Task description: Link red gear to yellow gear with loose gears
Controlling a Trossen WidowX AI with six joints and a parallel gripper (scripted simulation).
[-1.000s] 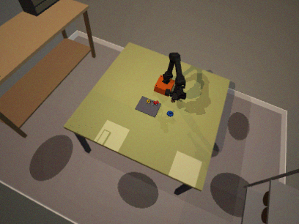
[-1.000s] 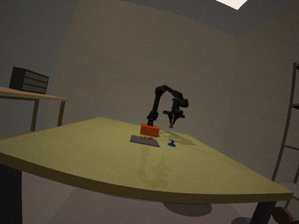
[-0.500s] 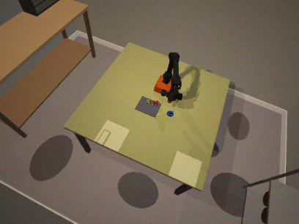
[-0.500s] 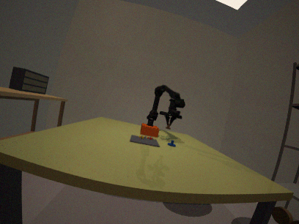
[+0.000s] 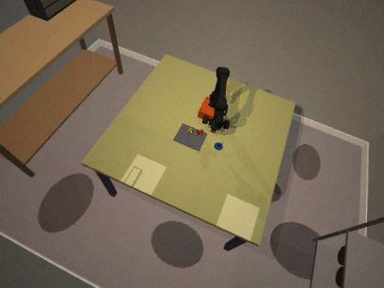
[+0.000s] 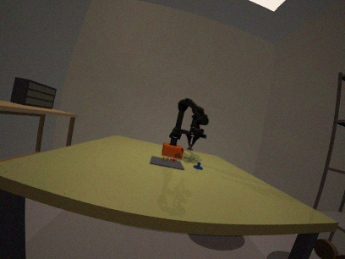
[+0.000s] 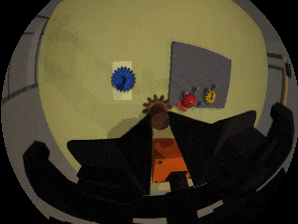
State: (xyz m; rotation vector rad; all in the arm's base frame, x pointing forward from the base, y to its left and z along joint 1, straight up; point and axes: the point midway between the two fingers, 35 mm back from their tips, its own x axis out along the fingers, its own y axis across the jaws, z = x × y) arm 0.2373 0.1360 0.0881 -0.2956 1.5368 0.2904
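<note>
The red gear is 1 cm ahead of my gripper tip, 10 cm to the right of it and 12 cm below it. The rest, counted from my gripper tip: blue gear 2 cm ahead, 8 cm to the left, 12 cm below; grey board 8 cm ahead, 14 cm to the right, 13 cm below; yellow gear 4 cm ahead, 16 cm to the right, 12 cm below.
</note>
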